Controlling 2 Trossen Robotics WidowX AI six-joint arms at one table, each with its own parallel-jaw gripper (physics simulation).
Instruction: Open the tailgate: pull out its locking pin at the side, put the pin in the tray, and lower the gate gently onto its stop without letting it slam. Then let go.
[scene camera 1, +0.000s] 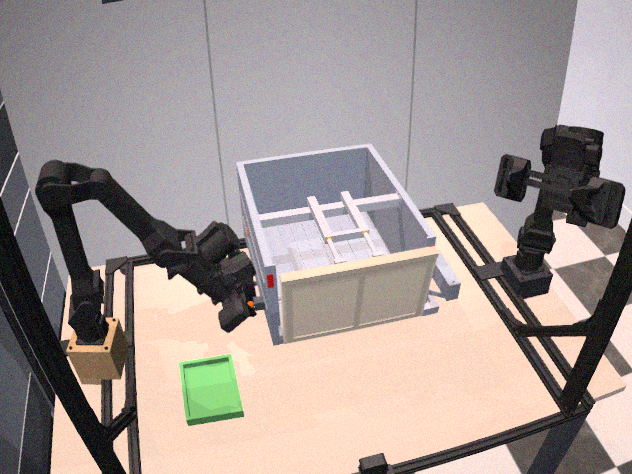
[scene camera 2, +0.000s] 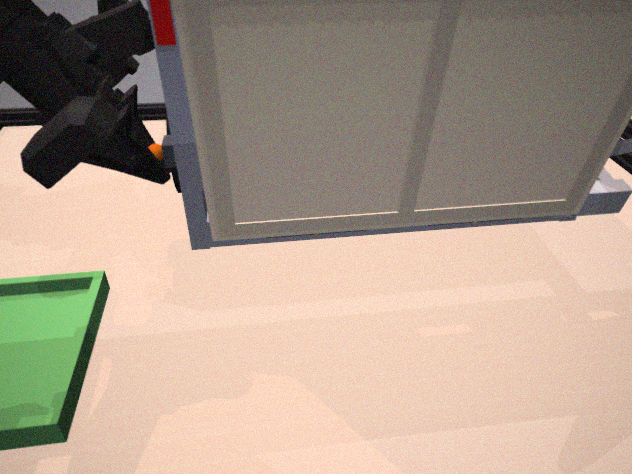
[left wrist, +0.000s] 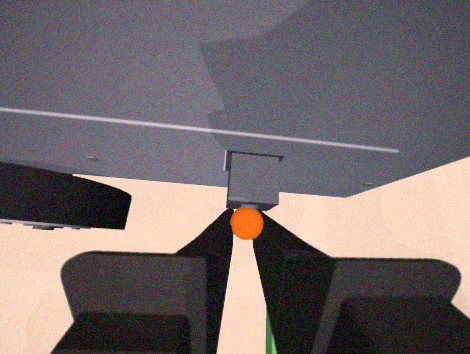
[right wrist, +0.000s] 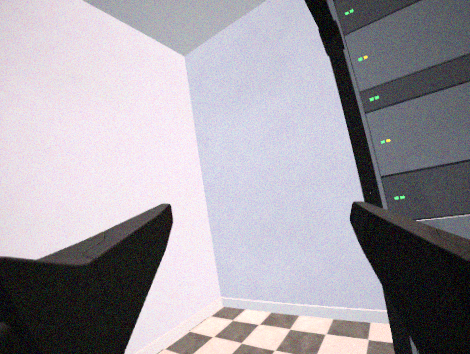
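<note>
The tan tailgate stands upright, closing the near end of the grey box trailer. The locking pin's orange head is at the outer face of the grey bracket on the trailer's side; its shank is mostly hidden. My left gripper is shut on the pin, right at the bracket. The green tray lies on the table, in front of the left gripper. My right gripper is open and empty, raised away from the tailgate.
The trailer's side wall stands beside my left fingers, with a black wheel below it. A grey fender juts out on the trailer's other side. Black frame rails and posts edge the table.
</note>
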